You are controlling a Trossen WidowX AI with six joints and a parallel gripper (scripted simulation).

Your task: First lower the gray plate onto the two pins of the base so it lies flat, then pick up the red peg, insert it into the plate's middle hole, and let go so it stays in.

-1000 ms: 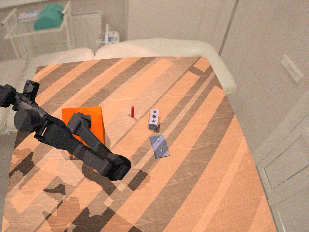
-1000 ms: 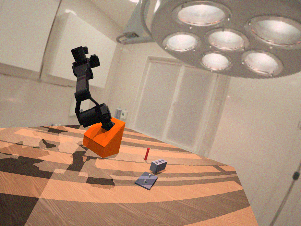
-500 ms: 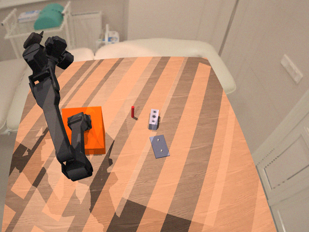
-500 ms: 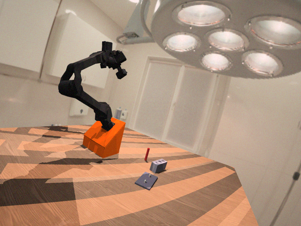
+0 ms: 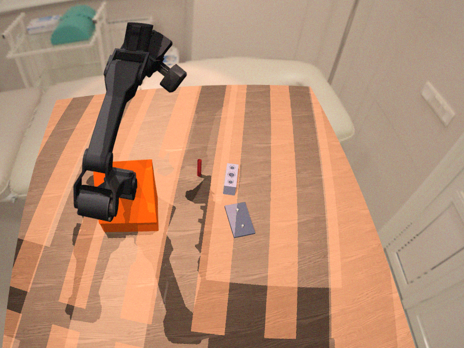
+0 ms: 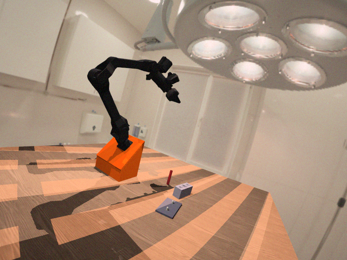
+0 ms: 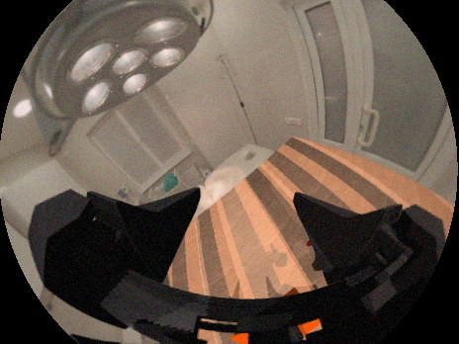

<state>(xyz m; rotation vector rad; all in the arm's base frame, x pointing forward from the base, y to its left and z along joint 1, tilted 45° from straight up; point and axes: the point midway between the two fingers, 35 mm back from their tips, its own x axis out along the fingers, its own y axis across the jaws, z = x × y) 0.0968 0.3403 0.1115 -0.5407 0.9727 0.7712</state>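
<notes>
My gripper tip is 42 cm above the gray plate, 21 cm short of it and 9 cm to the left of it. The rest, counted from my gripper tip: base (45 cm below, 24 cm to the right, 23 cm ahead); then red peg (41 cm below, 11 cm ahead, 5 cm to the right).
</notes>
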